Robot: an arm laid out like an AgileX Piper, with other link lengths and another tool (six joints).
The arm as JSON. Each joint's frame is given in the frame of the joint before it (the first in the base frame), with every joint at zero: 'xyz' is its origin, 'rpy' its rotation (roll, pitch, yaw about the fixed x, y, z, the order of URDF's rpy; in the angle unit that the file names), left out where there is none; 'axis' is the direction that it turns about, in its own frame. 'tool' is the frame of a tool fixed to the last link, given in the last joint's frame.
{
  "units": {
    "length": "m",
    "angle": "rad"
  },
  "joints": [
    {
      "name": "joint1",
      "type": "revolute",
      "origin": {
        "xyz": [
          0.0,
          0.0,
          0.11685
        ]
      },
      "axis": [
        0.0,
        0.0,
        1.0
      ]
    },
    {
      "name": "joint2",
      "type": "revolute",
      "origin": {
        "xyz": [
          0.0,
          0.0,
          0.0
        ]
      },
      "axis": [
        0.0,
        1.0,
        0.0
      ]
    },
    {
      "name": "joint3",
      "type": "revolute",
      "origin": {
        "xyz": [
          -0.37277,
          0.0,
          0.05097
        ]
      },
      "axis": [
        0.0,
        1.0,
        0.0
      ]
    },
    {
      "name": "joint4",
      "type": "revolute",
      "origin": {
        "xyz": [
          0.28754,
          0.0,
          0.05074
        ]
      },
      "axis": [
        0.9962,
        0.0,
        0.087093
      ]
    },
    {
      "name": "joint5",
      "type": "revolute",
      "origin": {
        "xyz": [
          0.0,
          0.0,
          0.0
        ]
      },
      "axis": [
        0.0,
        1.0,
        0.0
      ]
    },
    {
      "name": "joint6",
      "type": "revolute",
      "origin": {
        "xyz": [
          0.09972,
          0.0,
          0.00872
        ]
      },
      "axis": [
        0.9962,
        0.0,
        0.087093
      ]
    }
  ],
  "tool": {
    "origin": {
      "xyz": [
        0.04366,
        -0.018,
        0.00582
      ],
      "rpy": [
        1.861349,
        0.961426,
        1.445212
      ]
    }
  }
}
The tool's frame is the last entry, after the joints.
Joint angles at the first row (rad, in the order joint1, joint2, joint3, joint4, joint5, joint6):
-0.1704, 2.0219, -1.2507, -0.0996, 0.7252, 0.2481
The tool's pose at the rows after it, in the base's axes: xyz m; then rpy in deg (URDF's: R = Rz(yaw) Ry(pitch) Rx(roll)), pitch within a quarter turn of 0, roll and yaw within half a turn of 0:
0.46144, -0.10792, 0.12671, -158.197, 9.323, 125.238
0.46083, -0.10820, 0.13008, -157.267, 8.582, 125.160
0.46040, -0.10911, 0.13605, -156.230, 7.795, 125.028
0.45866, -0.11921, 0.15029, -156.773, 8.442, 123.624
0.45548, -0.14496, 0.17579, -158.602, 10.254, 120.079
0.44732, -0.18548, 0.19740, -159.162, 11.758, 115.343
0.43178, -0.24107, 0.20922, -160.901, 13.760, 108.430
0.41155, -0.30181, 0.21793, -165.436, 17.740, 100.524
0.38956, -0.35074, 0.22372, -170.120, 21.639, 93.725
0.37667, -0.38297, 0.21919, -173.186, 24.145, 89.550
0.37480, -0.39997, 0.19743, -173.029, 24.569, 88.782
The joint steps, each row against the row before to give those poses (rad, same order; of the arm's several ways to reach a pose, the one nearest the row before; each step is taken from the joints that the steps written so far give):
0.0000, 0.0012, -0.0083, -0.0047, 0.0117, 0.0001
0.0000, 0.0000, -0.0152, 0.0000, 0.0360, 0.0009
-0.0010, -0.0021, -0.0216, 0.0000, 0.0462, 0.0000
-0.0212, -0.0217, -0.0160, 0.0000, 0.0233, 0.0000
-0.0541, -0.0352, -0.0332, 0.0009, 0.0238, 0.0000
-0.0823, -0.0156, -0.0504, -0.0113, 0.0411, 0.0000
-0.1164, -0.0001, -0.0376, -0.0057, -0.0079, 0.0009
-0.1270, 0.0001, -0.0167, -0.0022, -0.0870, 0.0000
-0.1038, 0.0000, -0.0009, -0.0027, -0.1026, 0.0000
-0.0636, 0.0191, 0.0000, -0.0040, -0.0857, 0.0000
-0.0250, 0.0474, -0.0007, -0.0118, -0.0503, 0.0009

